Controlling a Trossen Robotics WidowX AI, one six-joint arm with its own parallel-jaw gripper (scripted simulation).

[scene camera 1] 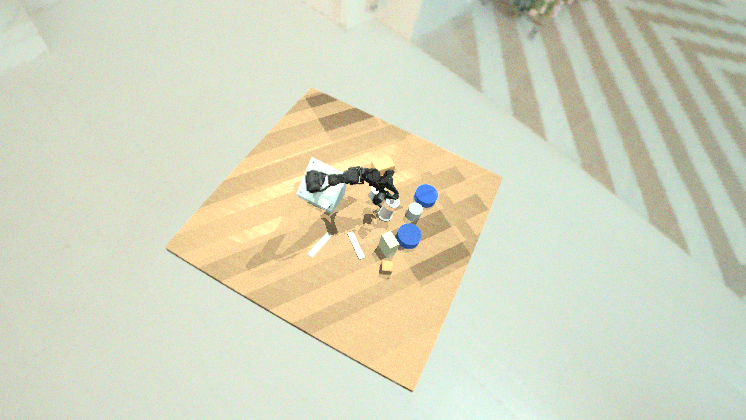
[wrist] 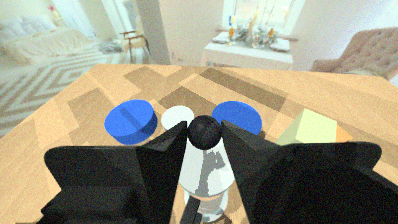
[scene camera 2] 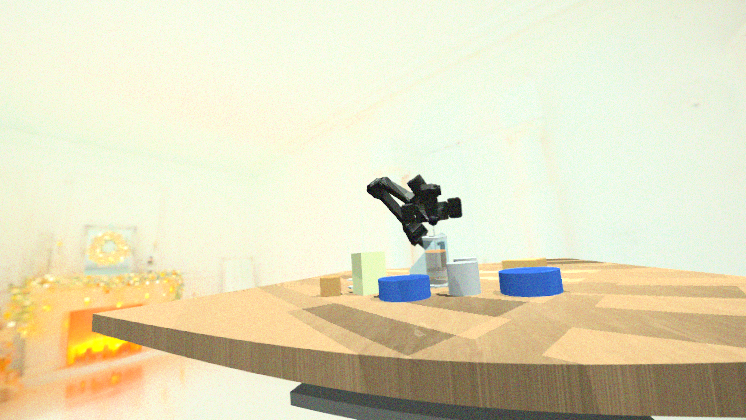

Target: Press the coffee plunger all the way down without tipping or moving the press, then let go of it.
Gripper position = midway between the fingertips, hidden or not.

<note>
I see my gripper (scene camera 2: 432, 219), a coffee press (scene camera 2: 435, 247) and a pale green block (scene camera 2: 367, 267).
The pale green block is seen too in the wrist view (wrist: 309, 127). My gripper is seen too in the wrist view (wrist: 204, 125).
</note>
